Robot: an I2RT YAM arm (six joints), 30 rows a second.
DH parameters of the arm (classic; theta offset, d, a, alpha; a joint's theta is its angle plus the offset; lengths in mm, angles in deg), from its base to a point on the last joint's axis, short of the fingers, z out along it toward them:
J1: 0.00 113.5 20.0 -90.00
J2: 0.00 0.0 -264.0 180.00
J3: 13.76 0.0 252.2 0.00
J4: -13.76 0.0 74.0 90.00
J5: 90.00 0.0 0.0 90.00
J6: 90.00 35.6 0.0 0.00
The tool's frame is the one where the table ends.
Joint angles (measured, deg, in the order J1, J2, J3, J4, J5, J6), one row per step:
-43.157, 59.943, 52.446, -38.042, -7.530, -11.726
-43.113, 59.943, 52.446, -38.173, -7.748, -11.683
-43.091, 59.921, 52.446, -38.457, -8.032, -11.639
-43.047, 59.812, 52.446, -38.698, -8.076, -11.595
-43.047, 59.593, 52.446, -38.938, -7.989, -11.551
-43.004, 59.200, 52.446, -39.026, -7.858, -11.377
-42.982, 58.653, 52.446, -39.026, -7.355, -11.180
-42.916, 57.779, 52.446, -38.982, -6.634, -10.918
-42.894, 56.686, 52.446, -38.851, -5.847, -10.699
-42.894, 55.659, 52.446, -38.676, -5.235, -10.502
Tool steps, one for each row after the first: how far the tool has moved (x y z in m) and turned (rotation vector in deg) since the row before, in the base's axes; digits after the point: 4 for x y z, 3 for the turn. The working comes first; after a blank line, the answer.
Tool pose at each row, in the base's axes (x y z in m, rotation vector in deg; the steps are taken from these numbers as rounded here):
0.1600, -0.1437, 0.2915, 33.372, 132.130, -17.703
0.1601, -0.1433, 0.2913, 33.293, 132.205, -17.354
0.1599, -0.1428, 0.2911, 33.247, 132.379, -16.874
0.1596, -0.1422, 0.2911, 33.265, 132.483, -16.715
0.1588, -0.1416, 0.2915, 33.369, 132.501, -16.780
0.1579, -0.1406, 0.2927, 33.489, 132.201, -16.979
0.1565, -0.1396, 0.2945, 33.785, 131.729, -17.708
0.1544, -0.1379, 0.2974, 34.107, 130.936, -18.804
0.1517, -0.1359, 0.3011, 34.380, 129.863, -20.147
0.1491, -0.1341, 0.3046, 34.569, 128.772, -21.291

0.0001, 0.0004, -0.0002, 0.229, -0.027, 0.166
-0.0002, 0.0005, -0.0002, 0.354, 0.036, 0.189
-0.0003, 0.0006, 0.0000, 0.140, 0.059, 0.043
-0.0008, 0.0006, 0.0004, -0.006, 0.042, -0.092
-0.0009, 0.0010, 0.0012, -0.173, -0.223, -0.172
-0.0014, 0.0010, 0.0018, -0.517, -0.231, -0.470
-0.0021, 0.0017, 0.0029, -0.841, -0.428, -0.629
-0.0027, 0.0020, 0.0037, -1.099, -0.616, -0.698
-0.0026, 0.0018, 0.0035, -1.003, -0.684, -0.584

